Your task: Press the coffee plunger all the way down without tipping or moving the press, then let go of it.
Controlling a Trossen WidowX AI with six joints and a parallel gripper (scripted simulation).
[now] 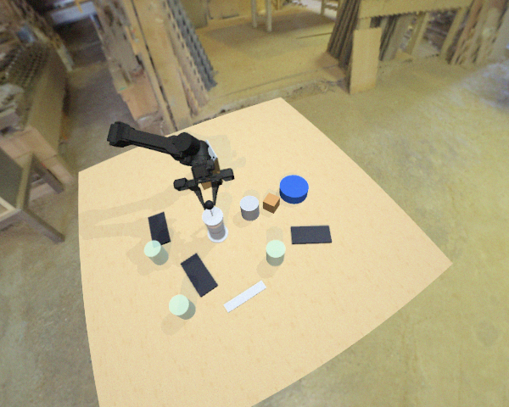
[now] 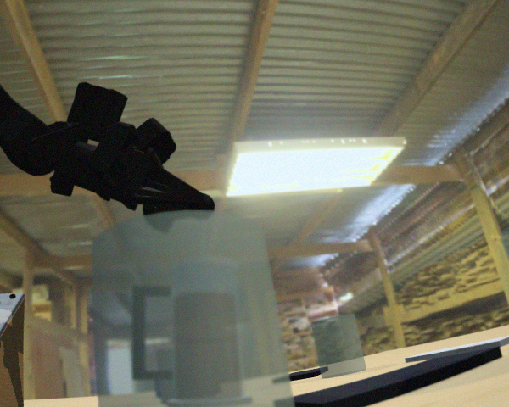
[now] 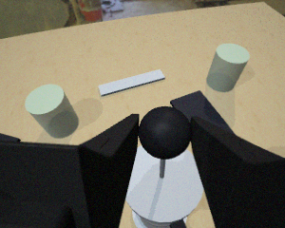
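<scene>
The coffee press lies 10 cm below my gripper tip and 3 cm behind it. Also, from my gripper tip: white strip 24 cm ahead, 21 cm below, 4 cm to the right; orange cube 24 cm to the left, 18 cm below, 1 cm behind; grey cylinder 17 cm below, 15 cm to the left, 3 cm behind.
</scene>
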